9 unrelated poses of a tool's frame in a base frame.
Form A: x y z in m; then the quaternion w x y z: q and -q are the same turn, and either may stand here.
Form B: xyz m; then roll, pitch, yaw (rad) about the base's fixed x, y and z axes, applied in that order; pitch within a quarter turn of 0, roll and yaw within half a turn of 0. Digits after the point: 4 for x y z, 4 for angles.
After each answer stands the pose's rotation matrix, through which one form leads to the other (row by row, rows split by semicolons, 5 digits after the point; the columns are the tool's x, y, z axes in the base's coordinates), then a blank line. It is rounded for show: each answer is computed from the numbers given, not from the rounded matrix.
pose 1, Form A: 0.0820, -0.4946, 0.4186, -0.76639, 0.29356, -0.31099, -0.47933
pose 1, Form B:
0.0820, -0.4946, 0.4186, -0.2350, 0.8604, 1.0096
0.34706 -0.91729 0.19525; 0.55212 0.36813 0.74809; -0.75810 -0.15183 0.63422

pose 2, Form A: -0.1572, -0.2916, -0.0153, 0.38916, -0.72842, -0.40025, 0.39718
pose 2, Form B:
-0.1572, -0.2916, -0.0153, -1.9779, 0.2704, 1.1834
0.36409 0.27397 -0.89016; 0.89224 -0.37670 0.24900; -0.26711 -0.88489 -0.38160

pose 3, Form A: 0.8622, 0.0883, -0.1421, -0.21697, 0.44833, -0.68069, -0.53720
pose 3, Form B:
0.8622, 0.0883, -0.1421, 2.1202, 0.8900, -2.4989
-0.50385 -0.84346 -0.18631; -0.37724 0.02083 0.92588; -0.77707 0.53679 -0.32868

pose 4, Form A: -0.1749, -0.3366, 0.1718, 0.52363, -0.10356, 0.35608, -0.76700
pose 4, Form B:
-0.1749, -0.3366, 0.1718, -0.7345, 0.2157, -2.0268
-0.43017 0.72950 0.53177; -0.87700 -0.19803 -0.43777; -0.21405 -0.65468 0.72496

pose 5, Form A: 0.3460, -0.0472, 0.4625, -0.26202, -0.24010, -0.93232, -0.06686
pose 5, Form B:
0.3460, -0.0472, 0.4625, 2.8562, 0.4740, 2.5681
-0.74739 0.41267 0.52068; 0.48274 0.87576 -0.00115; -0.45647 0.25049 -0.85375

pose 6, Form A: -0.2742, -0.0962, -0.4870, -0.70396, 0.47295, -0.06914, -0.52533
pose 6, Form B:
-0.2742, -0.0962, -0.4870, -0.8295, 0.6363, 0.9942
0.43849 -0.80503 -0.39957; 0.67423 0.00069 0.73852; -0.59426 -0.59324 0.54307

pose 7, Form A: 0.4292, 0.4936, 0.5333, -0.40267, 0.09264, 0.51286, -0.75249
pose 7, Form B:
0.4292, 0.4936, 0.5333, -1.0759, -0.2771, 2.3250
-0.65855 -0.51099 -0.55245; 0.70104 -0.14966 -0.69724; 0.27361 -0.84646 0.45678

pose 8, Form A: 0.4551, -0.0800, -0.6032, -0.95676, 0.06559, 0.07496, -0.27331
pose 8, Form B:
0.4551, -0.0800, -0.6032, -0.1682, -0.1078, 0.5656
0.83937 -0.51315 -0.17929; 0.53281 0.84200 0.08453; 0.10758 -0.16648 0.98016

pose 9, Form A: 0.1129, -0.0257, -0.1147, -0.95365, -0.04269, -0.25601, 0.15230
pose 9, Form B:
0.1129, -0.0257, -0.1147, 0.0040, 0.5251, -0.3157
0.82253 0.31234 0.47528; -0.26862 0.94996 -0.15940; -0.50129 0.00344 0.86527

